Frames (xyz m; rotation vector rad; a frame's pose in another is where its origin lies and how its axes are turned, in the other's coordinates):
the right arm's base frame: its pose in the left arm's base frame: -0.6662 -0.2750 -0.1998 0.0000 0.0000 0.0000
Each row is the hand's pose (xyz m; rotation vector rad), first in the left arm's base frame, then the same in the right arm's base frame.
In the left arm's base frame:
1: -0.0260 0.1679 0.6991 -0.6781 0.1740 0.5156
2: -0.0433 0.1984 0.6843 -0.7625 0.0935 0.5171
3: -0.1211 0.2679 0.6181 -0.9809 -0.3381 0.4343
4: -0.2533 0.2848 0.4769 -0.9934 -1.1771 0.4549
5: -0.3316 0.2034 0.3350 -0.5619 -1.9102 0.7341
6: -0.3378 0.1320 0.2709 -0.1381 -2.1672 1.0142
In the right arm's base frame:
1: 0.6402 0.4429 0.8989 -0.6781 0.1740 0.5156
2: 0.6229 0.4734 0.8841 -0.7625 0.0935 0.5171
3: 0.5451 0.5429 0.8179 -0.9809 -0.3381 0.4343
4: 0.4129 0.5598 0.6767 -0.9934 -1.1771 0.4549
5: 0.3346 0.4784 0.5348 -0.5619 -1.9102 0.7341
6: 0.3284 0.4070 0.4707 -0.1381 -2.1672 1.0142

